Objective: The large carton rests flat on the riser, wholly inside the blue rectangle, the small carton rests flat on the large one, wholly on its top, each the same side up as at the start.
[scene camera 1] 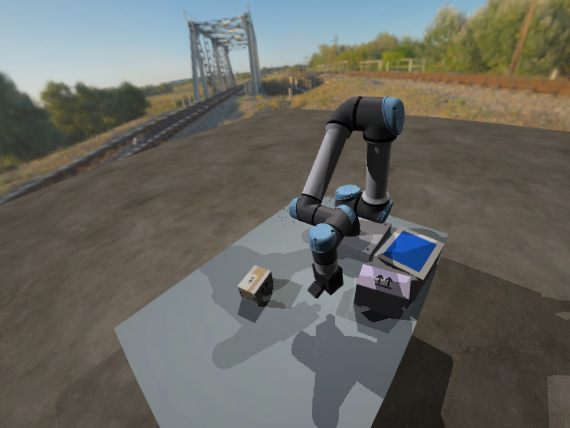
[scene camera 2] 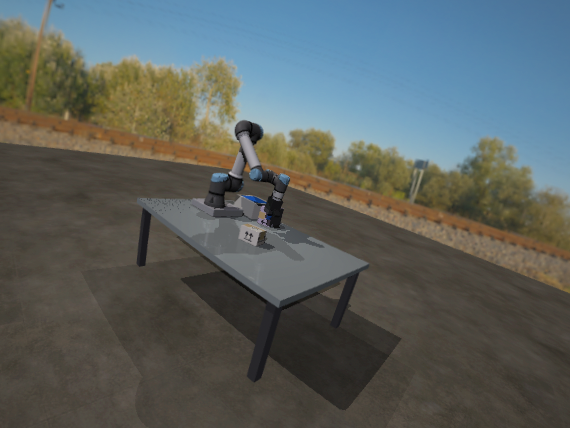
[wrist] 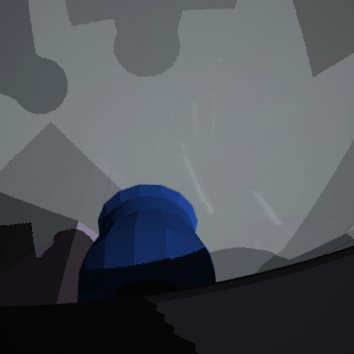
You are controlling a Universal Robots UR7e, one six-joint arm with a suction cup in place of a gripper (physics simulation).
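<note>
The large lilac carton (scene camera 1: 383,287) (scene camera 2: 261,215) (wrist: 72,265) stands on the table beside the riser, its arrow marks showing in the scene views. The small white and tan carton (scene camera 1: 255,285) (scene camera 2: 252,235) rests on the table, apart from the large one. The grey riser (scene camera 1: 430,257) (scene camera 2: 247,208) bears the blue rectangle (scene camera 1: 411,250) (scene camera 2: 254,199), with no carton on it. My gripper (scene camera 1: 326,284) (scene camera 2: 269,219) (wrist: 150,192) is a blue suction cup beside the large carton, on the side toward the small one. No carton shows on its end. Its exact gap to the large carton is hidden.
The grey base plate (scene camera 1: 367,241) (scene camera 2: 220,209) of the arm lies next to the riser. The large carton and riser are close to one long edge of the table (scene camera 1: 170,345) (scene camera 2: 300,270). Arm shadows cross the table top.
</note>
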